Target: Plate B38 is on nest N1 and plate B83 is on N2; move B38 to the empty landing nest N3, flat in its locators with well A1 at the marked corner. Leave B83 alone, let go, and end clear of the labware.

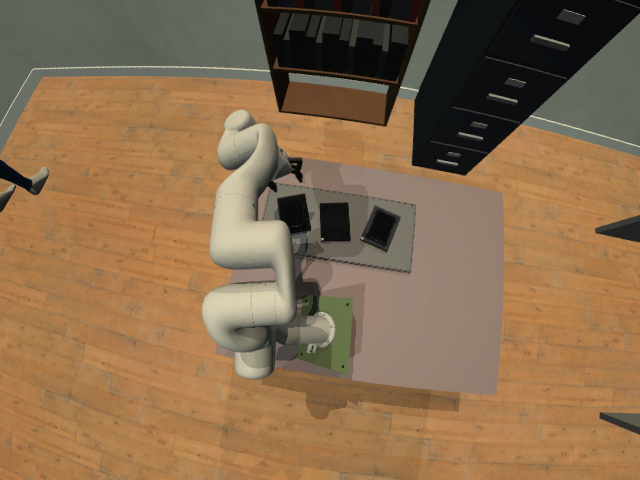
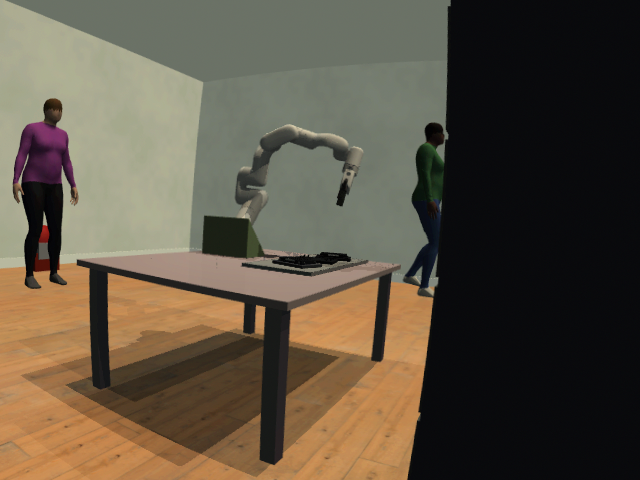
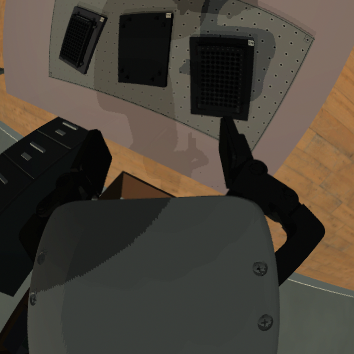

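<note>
A grey perforated board (image 1: 395,257) (image 2: 257,263) (image 3: 281,63) lies on the table and carries three black items in a row. A black well plate (image 1: 294,212) (image 3: 221,77) sits squarely at the end nearest the gripper. A flat black empty nest (image 1: 334,222) (image 3: 145,49) is in the middle. A second well plate (image 1: 381,228) (image 3: 81,38) sits skewed at the far end. The plate labels are too small to read. My gripper (image 1: 296,167) (image 2: 341,197) (image 3: 159,136) is open and empty. It hangs high above the table's edge, just beyond the near plate.
The pink table (image 1: 442,286) (image 2: 223,278) carries the arm's green base mount (image 1: 339,333) (image 2: 228,236). A bookshelf (image 1: 285,95) and a black filing cabinet (image 1: 461,95) (image 3: 31,151) stand behind the table. A person in green (image 2: 430,171) walks near the far wall.
</note>
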